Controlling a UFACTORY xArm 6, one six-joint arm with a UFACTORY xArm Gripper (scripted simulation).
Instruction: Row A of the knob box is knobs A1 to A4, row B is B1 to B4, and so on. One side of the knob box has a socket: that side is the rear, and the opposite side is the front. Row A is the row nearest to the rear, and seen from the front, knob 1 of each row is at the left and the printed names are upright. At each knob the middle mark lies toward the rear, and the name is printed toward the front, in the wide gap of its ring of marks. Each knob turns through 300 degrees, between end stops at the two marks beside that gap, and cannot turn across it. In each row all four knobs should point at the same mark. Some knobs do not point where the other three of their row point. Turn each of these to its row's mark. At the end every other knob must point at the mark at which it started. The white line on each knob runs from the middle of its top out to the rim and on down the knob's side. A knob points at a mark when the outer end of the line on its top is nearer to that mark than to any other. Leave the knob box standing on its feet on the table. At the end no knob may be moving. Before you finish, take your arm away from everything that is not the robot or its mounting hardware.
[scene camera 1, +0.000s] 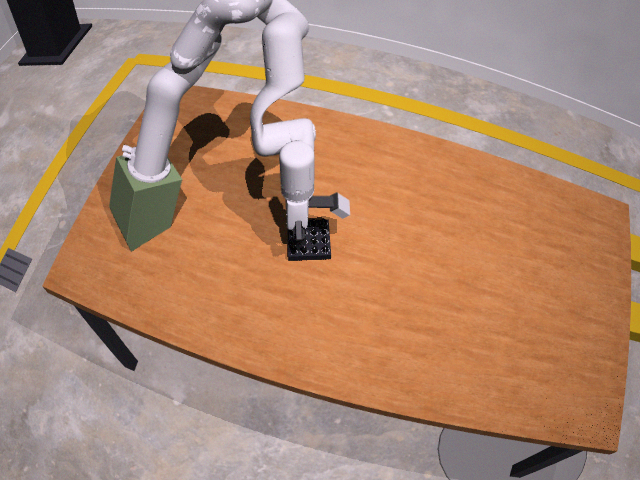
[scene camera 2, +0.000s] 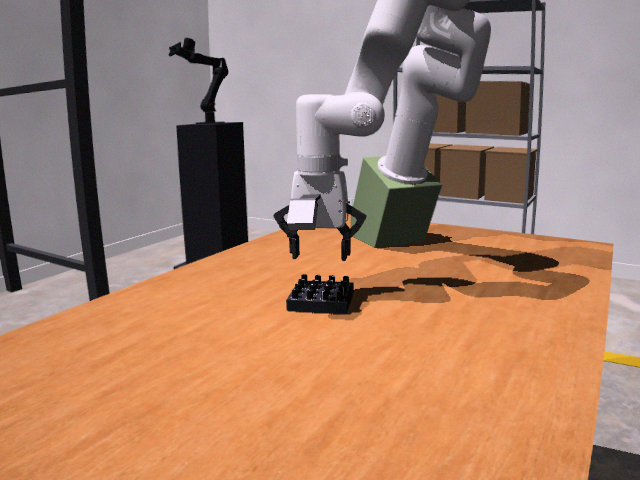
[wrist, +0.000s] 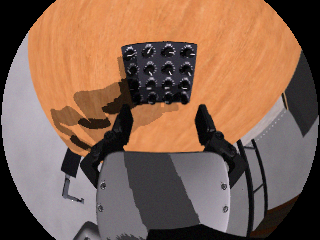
Labels:
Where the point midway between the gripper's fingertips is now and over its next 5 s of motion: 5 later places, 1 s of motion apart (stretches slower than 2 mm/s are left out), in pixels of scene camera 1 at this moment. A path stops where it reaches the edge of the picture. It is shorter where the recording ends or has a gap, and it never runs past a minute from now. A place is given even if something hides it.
My gripper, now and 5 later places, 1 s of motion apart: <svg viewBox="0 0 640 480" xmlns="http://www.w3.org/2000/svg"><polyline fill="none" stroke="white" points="298,228 281,229 290,223 304,214 313,210 313,216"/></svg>

